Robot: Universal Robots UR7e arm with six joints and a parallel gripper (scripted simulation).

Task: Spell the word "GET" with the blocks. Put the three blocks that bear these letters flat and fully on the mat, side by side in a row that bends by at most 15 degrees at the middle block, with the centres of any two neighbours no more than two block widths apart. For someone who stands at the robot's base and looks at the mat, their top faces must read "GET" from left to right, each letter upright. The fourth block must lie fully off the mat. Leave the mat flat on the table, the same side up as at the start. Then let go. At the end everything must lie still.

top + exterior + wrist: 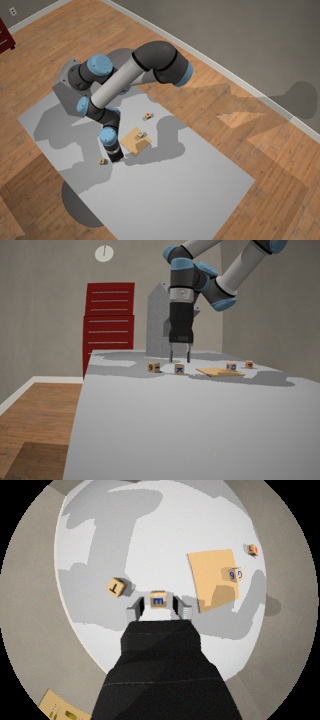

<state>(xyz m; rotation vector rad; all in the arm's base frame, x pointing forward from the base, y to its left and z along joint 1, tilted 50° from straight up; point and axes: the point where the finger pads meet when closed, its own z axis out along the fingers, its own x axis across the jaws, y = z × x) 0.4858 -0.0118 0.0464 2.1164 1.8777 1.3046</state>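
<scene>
Right now my hand is 40 mm above the E block. The rest, counted from my hand: tan mat 150 mm to the left, 60 mm behind, 50 mm below.
</scene>
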